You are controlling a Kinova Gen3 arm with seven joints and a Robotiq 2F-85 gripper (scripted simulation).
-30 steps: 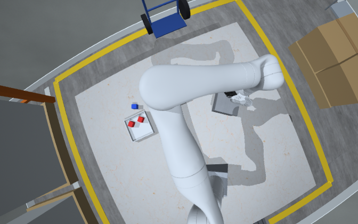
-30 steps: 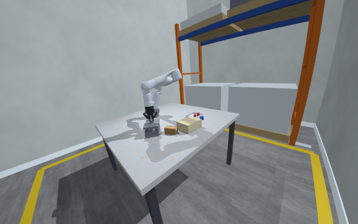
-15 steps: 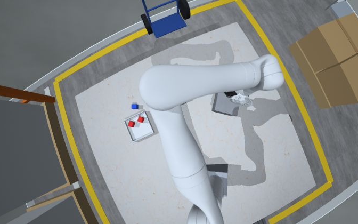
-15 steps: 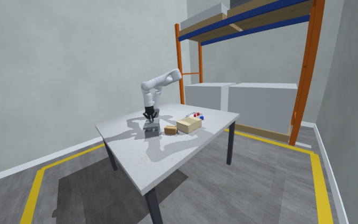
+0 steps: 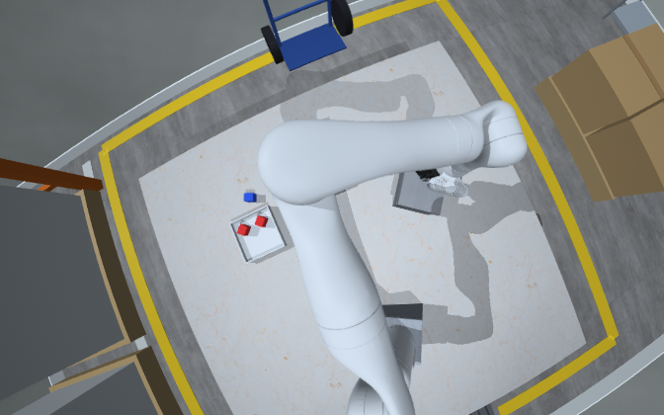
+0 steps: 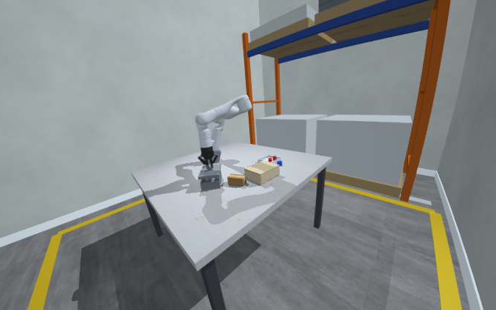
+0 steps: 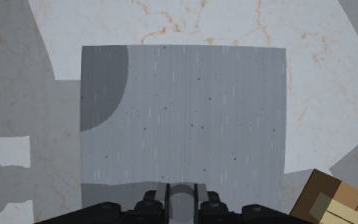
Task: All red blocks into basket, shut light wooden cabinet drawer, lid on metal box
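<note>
My hand is 30 mm above the lid. Also, from my hand: light wooden cabinet 250 mm to the left, 240 mm ahead, 80 mm below; then cardboard box 160 mm ahead, 80 mm to the left, 80 mm below; then drawer 250 mm to the left, 230 mm ahead, 80 mm below.
</note>
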